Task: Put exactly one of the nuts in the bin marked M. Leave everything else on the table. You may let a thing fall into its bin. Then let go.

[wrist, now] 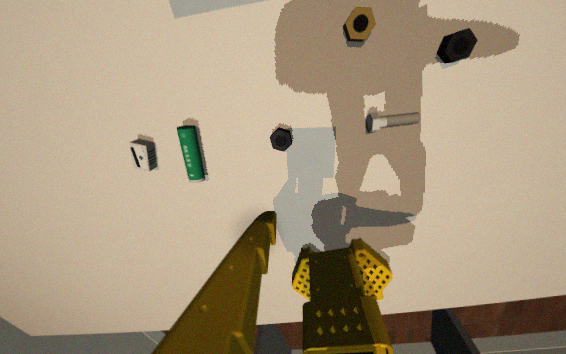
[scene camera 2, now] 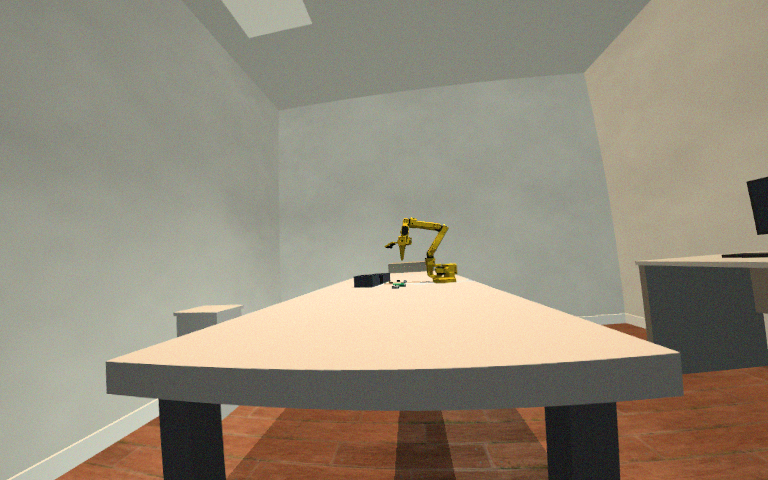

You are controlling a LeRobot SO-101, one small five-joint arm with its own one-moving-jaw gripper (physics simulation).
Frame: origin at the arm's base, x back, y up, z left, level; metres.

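Where they show: end effector, tool point: [wrist: 275, 223] [scene camera 2: 402, 259]; arm's base, origin of the base link: [wrist: 334, 258] [scene camera 2: 439, 282].
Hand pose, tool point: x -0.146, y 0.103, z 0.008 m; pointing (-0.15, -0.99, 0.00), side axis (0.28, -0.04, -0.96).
Things, the pixels of their top centre, and the offset from my tool point. Level surfaces: height alone.
- brass hex nut, middle of its top: [wrist: 360, 23] dx -0.061, dy -0.094, dz -0.064 m
- larger black hex nut, middle of its top: [wrist: 461, 45] dx -0.031, dy -0.094, dz -0.120 m
- small black hex piece, middle of its top: [wrist: 280, 141] dx -0.005, dy -0.094, dz +0.006 m
- bolt, middle of its top: [wrist: 397, 122] dx +0.005, dy -0.089, dz -0.079 m
- green battery, middle of its top: [wrist: 187, 158] dx -0.014, dy -0.088, dz +0.085 m
- sharpener, middle of its top: [wrist: 139, 157] dx -0.028, dy -0.091, dz +0.131 m
- table, its level: dy -0.103 m
A brass hex nut [wrist: 367, 32] lies near the top of the wrist view, its dark hole facing up. A larger black hex nut [wrist: 457, 45] lies to its right. A small black hex piece [wrist: 281, 139] lies nearer the jaws; its hole is hard to make out. My gripper [scene camera 2: 394, 253] [wrist: 302, 231] is open and empty, raised above the table, with the small black piece beyond its tips in the wrist view. The dark bins [scene camera 2: 368, 280] stand on the table left of the arm; their letters cannot be read, and bin M does not show in the wrist view.
A bolt [wrist: 400, 120] lies right of the small black piece. A green battery [wrist: 192, 154] and a sharpener [wrist: 144, 155] lie to its left. The arm's shadow crosses the table [scene camera 2: 396, 333]. The table's edge shows along the bottom of the wrist view.
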